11 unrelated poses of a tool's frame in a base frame.
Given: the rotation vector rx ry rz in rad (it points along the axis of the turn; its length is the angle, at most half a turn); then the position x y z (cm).
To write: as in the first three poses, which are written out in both.
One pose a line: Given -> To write
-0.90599 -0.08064 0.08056 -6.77 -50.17 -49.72 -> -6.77 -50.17 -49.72 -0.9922 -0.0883 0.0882 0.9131
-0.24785 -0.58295 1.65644 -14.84 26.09 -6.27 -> -14.84 26.09 -6.27 -0.1398 -0.3287 0.9340 1.7734
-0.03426 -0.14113 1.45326 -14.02 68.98 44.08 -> -14.02 68.98 44.08 -0.0235 -0.0966 0.9950 1.4605
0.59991 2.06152 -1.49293 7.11 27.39 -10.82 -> 7.11 27.39 -10.82 0.2294 0.7883 -0.5709 2.6151
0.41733 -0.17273 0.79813 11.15 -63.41 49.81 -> 11.15 -63.41 49.81 0.4551 -0.1884 0.8703 0.9171
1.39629 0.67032 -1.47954 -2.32 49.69 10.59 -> -2.32 49.69 10.59 0.6519 0.3129 -0.6907 2.1420
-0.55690 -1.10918 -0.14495 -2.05 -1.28 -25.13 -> -2.05 -1.28 -25.13 -0.4457 -0.8876 -0.1160 1.2496
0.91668 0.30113 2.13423 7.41 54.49 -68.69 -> 7.41 54.49 -68.69 0.3914 0.1286 0.9112 2.3422
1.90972 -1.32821 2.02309 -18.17 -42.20 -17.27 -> -18.17 -42.20 -17.27 0.6195 -0.4308 0.6562 3.0829
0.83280 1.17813 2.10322 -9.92 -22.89 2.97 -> -9.92 -22.89 2.97 0.3265 0.4619 0.8246 2.5505
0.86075 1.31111 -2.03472 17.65 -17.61 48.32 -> 17.65 -17.61 48.32 0.3350 0.5103 -0.7920 2.5690
